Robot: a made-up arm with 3 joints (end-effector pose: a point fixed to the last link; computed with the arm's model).
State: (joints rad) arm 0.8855 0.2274 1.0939
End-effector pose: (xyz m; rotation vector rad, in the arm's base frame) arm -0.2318 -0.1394 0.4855 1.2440 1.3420 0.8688
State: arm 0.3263 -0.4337 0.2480
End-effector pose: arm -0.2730 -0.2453 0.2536 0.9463 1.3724 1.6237
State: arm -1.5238 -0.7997 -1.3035
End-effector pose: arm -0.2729 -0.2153 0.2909 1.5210 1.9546 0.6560
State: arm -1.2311 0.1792 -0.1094
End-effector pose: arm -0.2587 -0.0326 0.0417 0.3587 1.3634 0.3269
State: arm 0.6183 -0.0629 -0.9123
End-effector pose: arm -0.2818 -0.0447 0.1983 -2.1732 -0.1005 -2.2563
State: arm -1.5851 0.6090 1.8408
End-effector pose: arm -0.0646 0.0404 -0.2827 -0.8864 0.6554 -1.6861
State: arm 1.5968 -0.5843 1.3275
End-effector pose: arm -0.3179 -0.3533 0.1352 0.9041 0.6726 1.6597
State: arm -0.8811 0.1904 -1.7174
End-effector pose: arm -0.2305 -0.0157 -0.1107 1.6470 0.5126 1.8214
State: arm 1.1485 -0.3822 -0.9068
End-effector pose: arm -0.2885 -0.1274 0.1362 -1.5476 0.2280 -2.1235
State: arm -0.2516 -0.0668 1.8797
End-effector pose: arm -0.2924 0.1509 0.2845 -0.4919 1.5233 -0.3859
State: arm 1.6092 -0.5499 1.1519
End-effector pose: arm -0.3068 -0.3477 0.1266 1.0275 0.6183 1.8076
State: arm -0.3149 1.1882 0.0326
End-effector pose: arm 0.0125 0.2459 0.1270 1.2334 0.3506 0.2121
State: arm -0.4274 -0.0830 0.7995
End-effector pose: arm -0.2845 0.0274 0.2772 0.2170 1.6002 0.3258
